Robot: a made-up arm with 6 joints.
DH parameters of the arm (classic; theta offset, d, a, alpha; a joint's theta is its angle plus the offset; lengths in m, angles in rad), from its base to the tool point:
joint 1: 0 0.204 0 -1.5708
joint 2: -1.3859 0 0.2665 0
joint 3: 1.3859 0 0.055 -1.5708
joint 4: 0 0.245 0 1.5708
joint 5: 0 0 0.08 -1.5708
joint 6: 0 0.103 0 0
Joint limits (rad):
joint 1: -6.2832..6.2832
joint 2: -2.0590..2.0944
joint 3: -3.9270..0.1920
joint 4: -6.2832..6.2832
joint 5: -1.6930..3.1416
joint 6: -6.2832..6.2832
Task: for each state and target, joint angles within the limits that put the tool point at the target. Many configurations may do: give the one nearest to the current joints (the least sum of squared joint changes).
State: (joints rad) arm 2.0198 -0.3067 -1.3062 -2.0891 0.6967 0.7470
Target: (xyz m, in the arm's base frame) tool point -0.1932 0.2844 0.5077
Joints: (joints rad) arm 2.1586 -0.3101 -1.2235 -2.0892 0.6334 0.7470
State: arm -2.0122 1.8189 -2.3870 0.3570 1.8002 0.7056
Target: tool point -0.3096 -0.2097 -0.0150
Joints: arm -2.5947 1.3625 -2.1074 0.1396 2.2836 0.7056
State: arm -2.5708 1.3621 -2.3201 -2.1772 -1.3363 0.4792
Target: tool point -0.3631 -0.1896 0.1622
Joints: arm -2.8574 1.1978 -2.2594 -2.2653 -1.5533 0.4792
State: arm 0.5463 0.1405 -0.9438 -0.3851 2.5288 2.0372
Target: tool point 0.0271 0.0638 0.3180
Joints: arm 0.9370 -0.3311 -0.5858 0.1451 2.7942 2.0372
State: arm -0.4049 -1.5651 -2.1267 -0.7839 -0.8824 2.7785
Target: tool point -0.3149 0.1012 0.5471
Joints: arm 0.0022 -1.2838 -1.6421 -0.9821 -1.2606 2.7785
